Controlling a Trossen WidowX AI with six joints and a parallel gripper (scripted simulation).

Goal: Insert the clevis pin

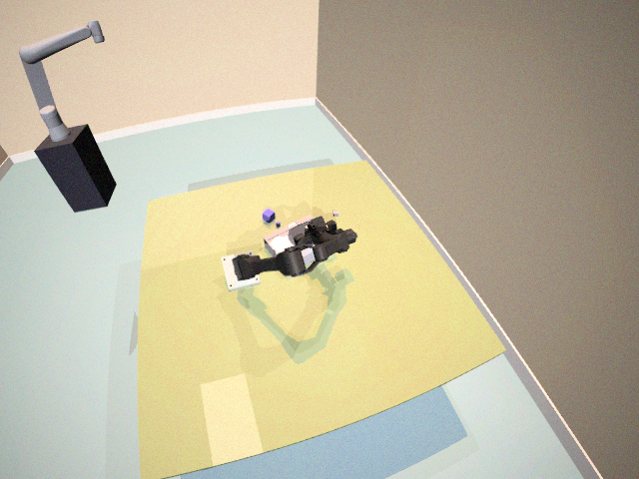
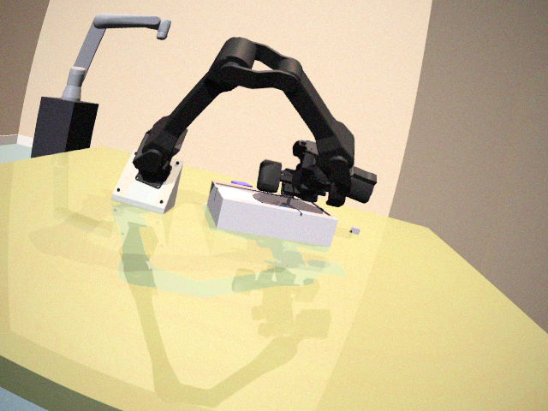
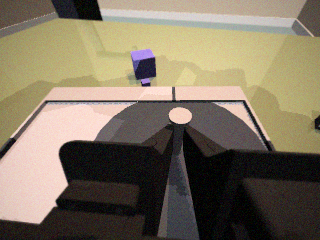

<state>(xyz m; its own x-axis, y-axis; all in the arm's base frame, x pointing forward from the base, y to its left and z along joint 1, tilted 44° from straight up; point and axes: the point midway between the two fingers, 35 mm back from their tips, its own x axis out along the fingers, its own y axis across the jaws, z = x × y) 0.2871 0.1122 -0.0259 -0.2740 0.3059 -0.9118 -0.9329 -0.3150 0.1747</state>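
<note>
Now: gripper tip 2 cm above the aluminium disc. Also, from my gripper tip: purple cube (14 cm behind, 18 cm to the left, 6 cm below); then rimmed steel tray (3 cm behind, 2 cm to the right, 4 cm below); then steel clevis pin (1 cm below).
</note>
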